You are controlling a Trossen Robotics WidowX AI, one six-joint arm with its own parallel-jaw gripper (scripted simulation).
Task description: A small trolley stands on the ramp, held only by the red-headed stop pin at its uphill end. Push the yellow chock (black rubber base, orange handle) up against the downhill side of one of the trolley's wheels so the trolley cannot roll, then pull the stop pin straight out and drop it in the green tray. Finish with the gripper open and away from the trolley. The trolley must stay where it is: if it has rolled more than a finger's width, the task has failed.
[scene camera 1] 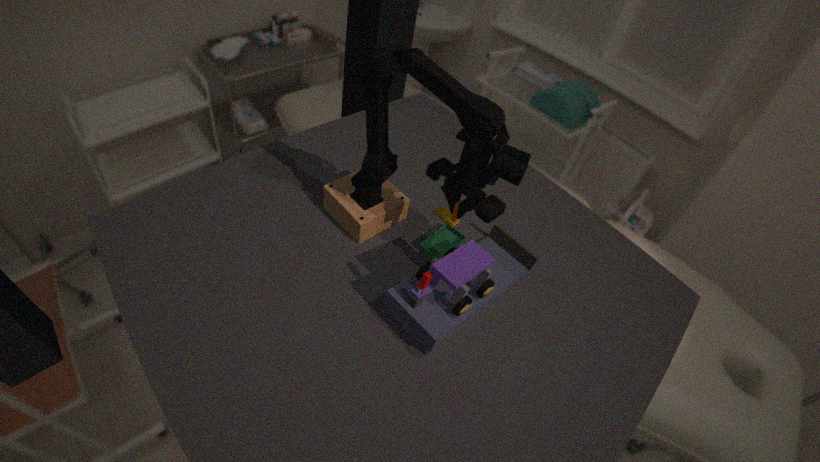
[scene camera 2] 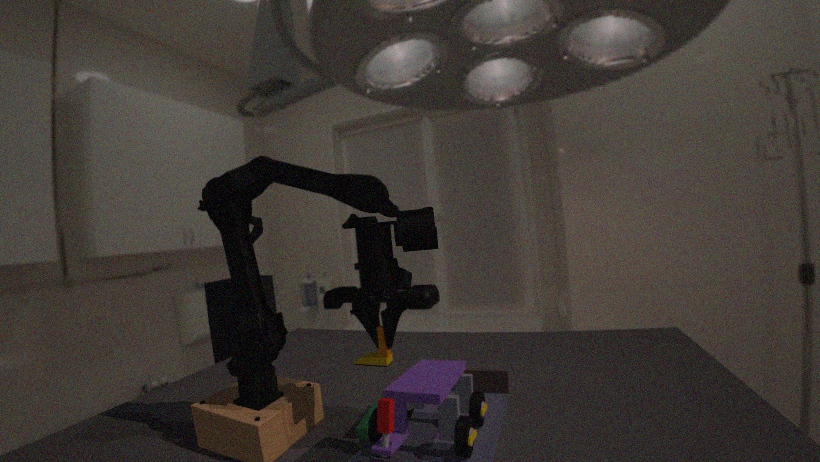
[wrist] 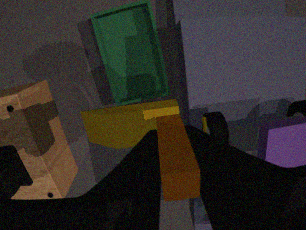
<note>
The gripper carries a yellow chock. Further things: a dark block and a ramp.
The gripper is seen too in scene camera 1 and in the wrist view.
</note>
